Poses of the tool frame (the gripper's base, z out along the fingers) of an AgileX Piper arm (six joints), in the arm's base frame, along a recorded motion.
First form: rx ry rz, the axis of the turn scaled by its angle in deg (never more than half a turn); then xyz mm.
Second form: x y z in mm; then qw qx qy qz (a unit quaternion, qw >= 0). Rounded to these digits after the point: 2 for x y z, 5 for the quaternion.
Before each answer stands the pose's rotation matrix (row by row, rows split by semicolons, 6 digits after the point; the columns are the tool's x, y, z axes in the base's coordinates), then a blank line. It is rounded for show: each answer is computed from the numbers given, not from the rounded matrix.
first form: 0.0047 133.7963 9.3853 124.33 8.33 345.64
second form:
-0.696227 -0.050170 0.716066; 0.050288 0.991695 0.118376; -0.716058 0.118426 -0.687922

124.33 8.33 345.64 0.38973 0.00003 0.91867 0.06444
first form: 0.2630 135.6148 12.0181 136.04 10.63 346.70
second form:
-0.721108 -0.057845 0.690404; 0.064469 0.986582 0.149997; -0.689817 0.152673 -0.707703

136.04 10.63 346.70 0.37342 0.00179 0.92404 0.08189
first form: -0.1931 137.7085 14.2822 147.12 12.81 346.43
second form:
-0.748342 -0.070852 0.659518; 0.066001 0.981391 0.180322; -0.660021 0.178471 -0.729740

147.12 12.81 346.43 0.35472 -0.00130 0.92998 0.09645
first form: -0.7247 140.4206 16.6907 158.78 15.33 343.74
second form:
-0.781593 -0.082685 0.618285; 0.064552 0.975133 0.212010; -0.620440 0.205617 -0.756819

158.78 15.33 343.74 0.33042 -0.00484 0.93722 0.11140
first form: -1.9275 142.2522 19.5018 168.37 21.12 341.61
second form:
-0.804524 -0.104601 0.584636; 0.056601 0.966385 0.250790; -0.591217 0.234858 -0.771560

168.37 21.12 341.61 0.31237 -0.01275 0.94107 0.12901
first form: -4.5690 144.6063 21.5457 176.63 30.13 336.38
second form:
-0.829915 -0.138345 0.540465; 0.025220 0.958472 0.284071; -0.557320 0.249385 -0.791961

176.63 30.13 336.38 0.29008 -0.02989 0.94609 0.14096
